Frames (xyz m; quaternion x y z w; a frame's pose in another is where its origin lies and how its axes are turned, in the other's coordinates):
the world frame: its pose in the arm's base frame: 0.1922 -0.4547 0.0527 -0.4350 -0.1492 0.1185 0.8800
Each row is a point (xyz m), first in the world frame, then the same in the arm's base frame.
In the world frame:
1: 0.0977 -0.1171 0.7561
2: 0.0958 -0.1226 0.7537
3: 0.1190 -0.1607 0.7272
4: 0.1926 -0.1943 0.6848
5: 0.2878 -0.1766 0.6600
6: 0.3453 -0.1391 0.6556
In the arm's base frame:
1: 0.0155 0.0610 0.5984
2: 0.0151 0.0554 0.6011
3: 0.0493 0.0213 0.6200
4: 0.1357 -0.0047 0.6342
5: 0.2316 0.0199 0.6209
6: 0.2836 0.0584 0.5975

